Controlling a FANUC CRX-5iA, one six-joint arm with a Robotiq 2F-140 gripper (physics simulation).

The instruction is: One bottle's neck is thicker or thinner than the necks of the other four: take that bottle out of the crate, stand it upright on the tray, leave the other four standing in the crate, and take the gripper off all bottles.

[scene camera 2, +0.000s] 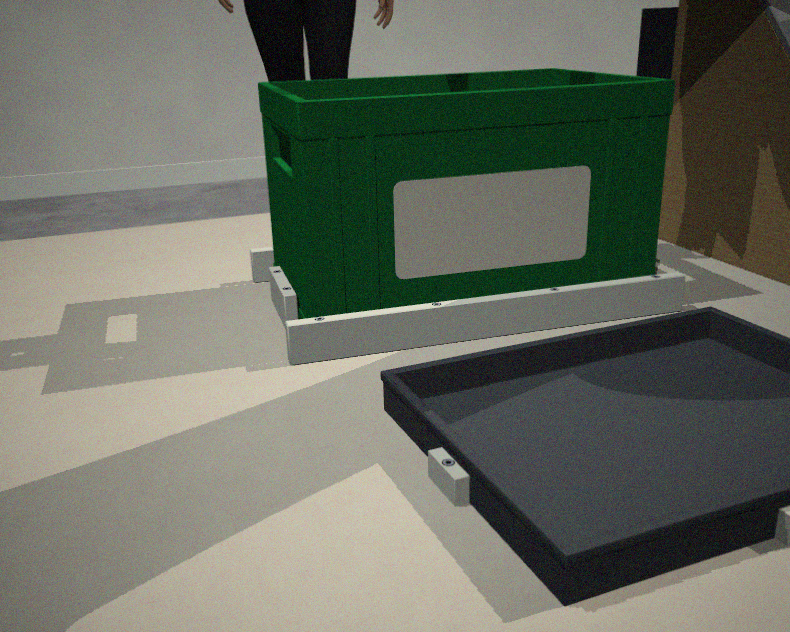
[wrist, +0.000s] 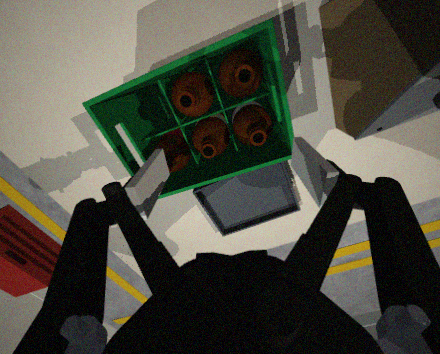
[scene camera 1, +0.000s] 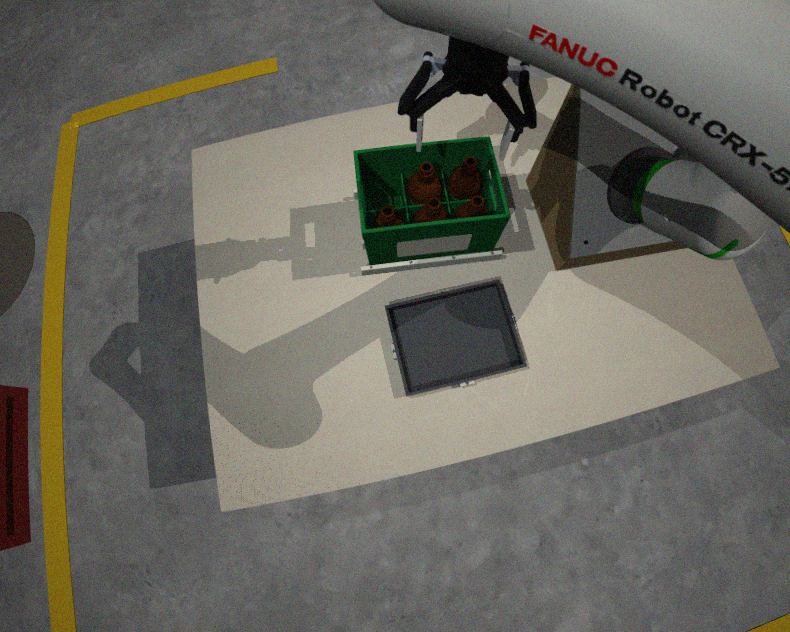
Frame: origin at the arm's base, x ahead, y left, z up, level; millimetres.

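Seen in the pictures: gripper, fingertip midpoint: (wrist: 227, 156) (scene camera 1: 460, 148); arm's base at its link origin: (scene camera 1: 640, 185).
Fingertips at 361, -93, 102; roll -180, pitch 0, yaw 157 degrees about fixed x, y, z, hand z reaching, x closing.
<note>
Offsets run from my fingertips to a thing's middle, as dx, dy, dz. "pt": to the spot under its first point.
A green crate @(+43, -19, -189) (scene camera 1: 380, 247) (scene camera 2: 329, 210) (wrist: 180, 62) holds five brown bottles standing in compartments: back middle (scene camera 1: 424, 187) (wrist: 194, 92), back right (scene camera 1: 465, 180) (wrist: 235, 87), front left (scene camera 1: 386, 217) (wrist: 176, 159), front middle (scene camera 1: 431, 210) (wrist: 209, 136) and front right (scene camera 1: 470, 208) (wrist: 250, 120). The back left compartment is empty. The back right neck looks slightly wider in the wrist view, but perspective makes this unsure. The dark tray @(pt +62, +261, -271) (scene camera 1: 454, 342) (scene camera 2: 625, 461) (wrist: 250, 200) is bare. My gripper (scene camera 1: 461, 151) (wrist: 227, 156) is open and empty, above the crate's back part; one finger partly hides the front left bottle in the wrist view.
Pale rails @(+57, +79, -261) (scene camera 1: 431, 262) (scene camera 2: 487, 319) border the crate's base. A brown-sided robot pedestal (scene camera 1: 552, 197) (scene camera 2: 731, 151) (wrist: 370, 65) stands right of the crate. A red box (scene camera 1: 16, 461) (wrist: 25, 250) lies on the floor at the far left. A person (scene camera 2: 299, 39) stands behind the crate.
</note>
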